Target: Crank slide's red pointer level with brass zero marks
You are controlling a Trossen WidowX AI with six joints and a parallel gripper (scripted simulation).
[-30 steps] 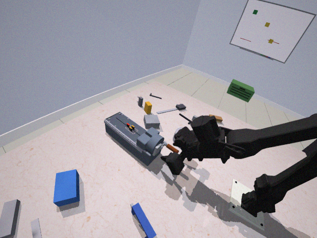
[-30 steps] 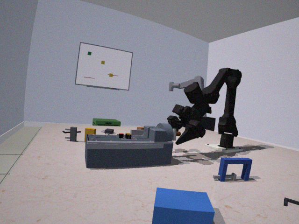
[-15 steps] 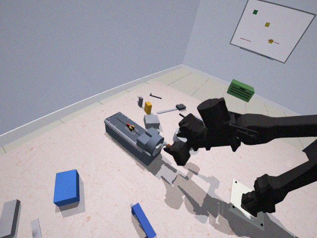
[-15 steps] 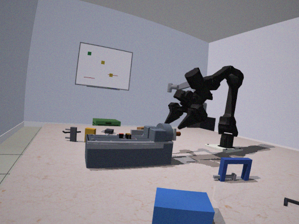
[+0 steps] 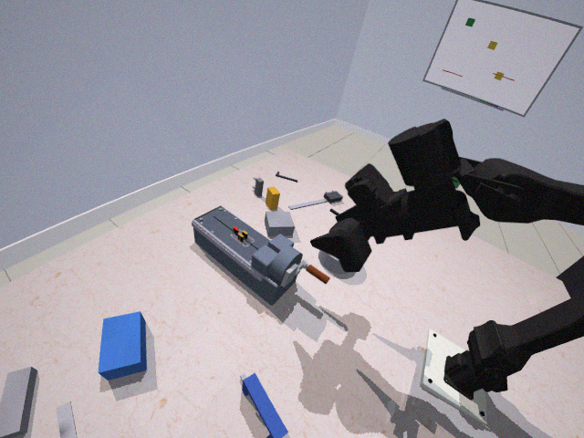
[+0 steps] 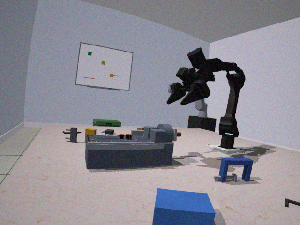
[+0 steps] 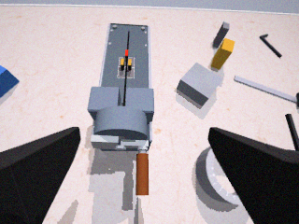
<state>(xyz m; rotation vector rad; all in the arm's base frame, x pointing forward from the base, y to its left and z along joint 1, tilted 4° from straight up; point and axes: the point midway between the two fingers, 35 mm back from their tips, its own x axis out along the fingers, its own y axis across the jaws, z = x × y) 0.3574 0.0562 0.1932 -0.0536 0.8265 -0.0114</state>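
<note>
Now: gripper tip 20 mm past the brown crank handle and 110 mm above it. Also, from my gripper tip: blue bracket (70 mm behind, 230 mm to the left, 160 mm below); then red pointer (190 mm ahead, 30 mm to the left, 110 mm below); then grey block (180 mm ahead, 130 mm to the right, 180 mm below).
</note>
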